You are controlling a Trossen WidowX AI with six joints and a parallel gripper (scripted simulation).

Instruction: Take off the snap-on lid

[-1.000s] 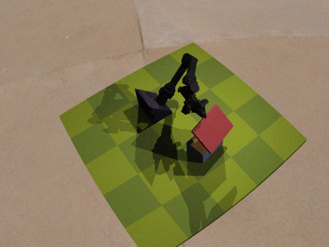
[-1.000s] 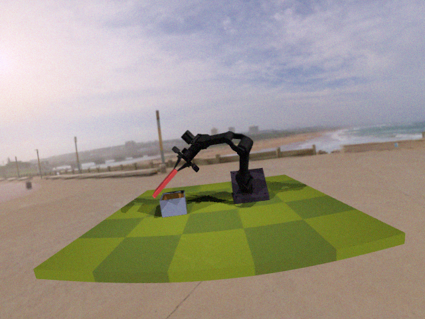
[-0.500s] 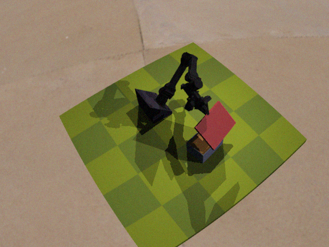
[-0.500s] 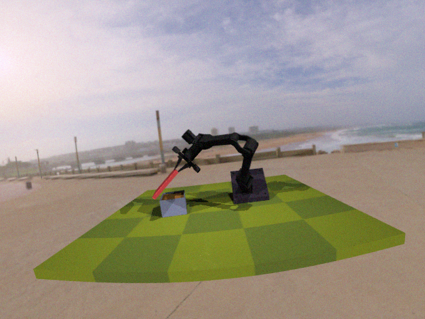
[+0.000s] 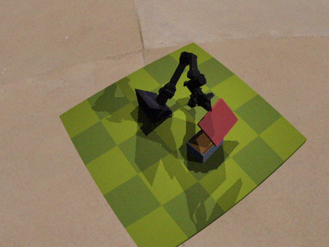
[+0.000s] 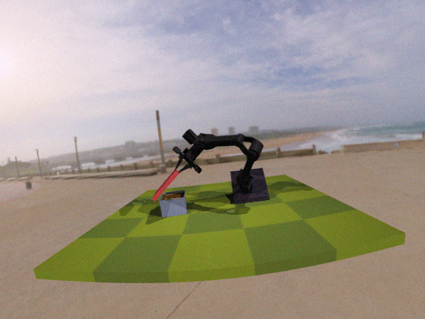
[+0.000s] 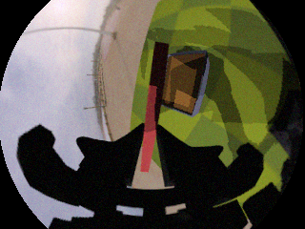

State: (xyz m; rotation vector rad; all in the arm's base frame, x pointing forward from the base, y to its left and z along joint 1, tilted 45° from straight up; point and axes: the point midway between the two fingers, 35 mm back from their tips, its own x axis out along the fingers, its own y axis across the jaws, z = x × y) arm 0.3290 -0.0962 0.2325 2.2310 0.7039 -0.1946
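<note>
The red lid is 60 mm ahead of my gripper tip, 10 mm to the left of it and 50 mm below it. From my gripper tip the other things lie so: grey-blue storage box 50 mm ahead, 90 mm to the right, 190 mm below.
</note>
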